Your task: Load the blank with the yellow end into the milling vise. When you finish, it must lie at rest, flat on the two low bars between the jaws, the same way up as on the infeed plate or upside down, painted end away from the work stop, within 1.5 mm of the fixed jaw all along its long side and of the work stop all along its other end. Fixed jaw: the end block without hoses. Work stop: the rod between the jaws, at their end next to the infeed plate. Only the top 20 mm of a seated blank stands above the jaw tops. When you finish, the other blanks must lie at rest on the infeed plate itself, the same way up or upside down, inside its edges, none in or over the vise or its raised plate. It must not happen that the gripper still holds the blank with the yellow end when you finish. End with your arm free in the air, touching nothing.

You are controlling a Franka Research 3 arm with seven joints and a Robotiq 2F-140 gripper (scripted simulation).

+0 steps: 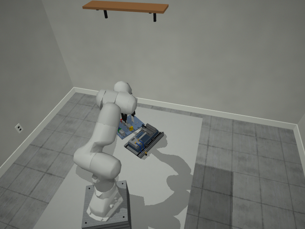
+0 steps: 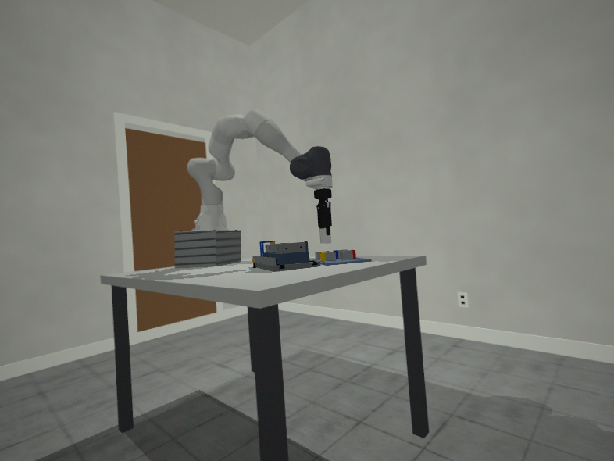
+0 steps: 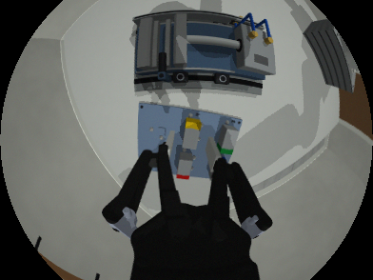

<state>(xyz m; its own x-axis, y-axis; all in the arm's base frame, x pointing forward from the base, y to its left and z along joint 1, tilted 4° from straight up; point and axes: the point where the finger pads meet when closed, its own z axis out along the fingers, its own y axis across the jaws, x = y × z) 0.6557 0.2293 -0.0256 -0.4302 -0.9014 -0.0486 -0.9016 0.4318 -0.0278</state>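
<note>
Right now my hand is 9 cm above the yellow-ended blank and 1 cm to the right of it. From my hand the other things lie so: red-ended blank: 9 cm to the left, 9 cm below, 4 cm ahead; green-ended blank: 9 cm below, 8 cm behind, 5 cm to the left; blue infeed plate: 11 cm below, 5 cm to the left, 2 cm ahead.
</note>
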